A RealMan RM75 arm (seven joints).
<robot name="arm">
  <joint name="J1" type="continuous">
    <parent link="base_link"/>
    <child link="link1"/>
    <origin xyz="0 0 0.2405"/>
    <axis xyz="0 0 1"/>
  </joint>
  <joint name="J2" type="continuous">
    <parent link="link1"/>
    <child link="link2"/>
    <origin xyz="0 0 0"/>
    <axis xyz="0 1 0"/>
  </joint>
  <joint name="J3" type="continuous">
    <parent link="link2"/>
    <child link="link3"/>
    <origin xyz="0 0 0.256"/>
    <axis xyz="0 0 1"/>
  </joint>
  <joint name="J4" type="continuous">
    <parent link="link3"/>
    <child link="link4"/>
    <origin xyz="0 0 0"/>
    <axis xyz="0 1 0"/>
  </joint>
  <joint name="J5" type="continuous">
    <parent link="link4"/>
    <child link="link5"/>
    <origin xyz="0 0 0.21"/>
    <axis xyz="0 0 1"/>
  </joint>
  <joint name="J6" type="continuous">
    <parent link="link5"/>
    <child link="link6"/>
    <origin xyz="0 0 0"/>
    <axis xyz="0 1 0"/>
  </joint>
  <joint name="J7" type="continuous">
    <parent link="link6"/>
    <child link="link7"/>
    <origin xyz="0 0 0.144"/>
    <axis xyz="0 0 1"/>
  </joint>
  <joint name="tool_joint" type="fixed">
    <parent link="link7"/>
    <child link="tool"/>
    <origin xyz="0 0 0"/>
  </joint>
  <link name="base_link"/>
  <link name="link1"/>
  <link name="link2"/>
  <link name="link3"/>
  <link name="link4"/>
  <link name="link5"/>
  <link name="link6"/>
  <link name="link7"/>
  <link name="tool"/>
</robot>
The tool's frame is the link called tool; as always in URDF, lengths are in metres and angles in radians. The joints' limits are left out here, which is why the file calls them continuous.
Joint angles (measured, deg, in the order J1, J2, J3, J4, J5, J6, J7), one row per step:
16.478 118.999 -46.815 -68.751 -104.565 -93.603 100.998
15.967 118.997 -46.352 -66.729 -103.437 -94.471 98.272
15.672 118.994 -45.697 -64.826 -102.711 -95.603 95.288
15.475 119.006 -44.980 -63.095 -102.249 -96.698 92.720
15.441 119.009 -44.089 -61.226 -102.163 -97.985 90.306
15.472 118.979 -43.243 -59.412 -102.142 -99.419 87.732
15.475 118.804 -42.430 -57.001 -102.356 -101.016 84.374
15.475 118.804 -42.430 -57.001 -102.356 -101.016 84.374
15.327 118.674 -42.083 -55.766 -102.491 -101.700 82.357
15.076 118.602 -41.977 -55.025 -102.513 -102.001 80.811
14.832 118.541 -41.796 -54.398 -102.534 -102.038 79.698
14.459 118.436 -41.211 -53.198 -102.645 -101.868 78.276
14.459 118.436 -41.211 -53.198 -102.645 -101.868 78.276
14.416 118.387 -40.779 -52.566 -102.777 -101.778 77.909
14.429 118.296 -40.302 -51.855 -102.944 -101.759 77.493
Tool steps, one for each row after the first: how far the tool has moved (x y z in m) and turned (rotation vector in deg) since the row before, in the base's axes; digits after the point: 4 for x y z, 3 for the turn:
0.0050 -0.0049 -0.0029 0.068 1.080 1.029
0.0042 -0.0047 -0.0026 0.126 0.719 1.429
0.0037 -0.0043 -0.0023 0.109 0.674 1.176
0.0038 -0.0044 -0.0026 -0.135 0.672 1.054
0.0030 -0.0044 -0.0025 -0.132 0.596 1.395
0.0044 -0.0057 -0.0036 -0.231 0.458 1.701
0.0000 0.0000 0.0000 0.000 0.000 0.000
0.0030 -0.0034 -0.0018 0.096 0.044 0.911
0.0024 -0.0026 -0.0013 0.256 -0.108 0.646
0.0026 -0.0019 -0.0008 0.355 -0.070 0.184
0.0052 -0.0027 -0.0009 0.659 0.070 -0.387
0.0000 0.0000 0.0000 0.000 0.000 0.000
0.0023 -0.0008 -0.0003 0.219 0.176 -0.420
0.0022 -0.0007 -0.0002 0.183 0.182 -0.354

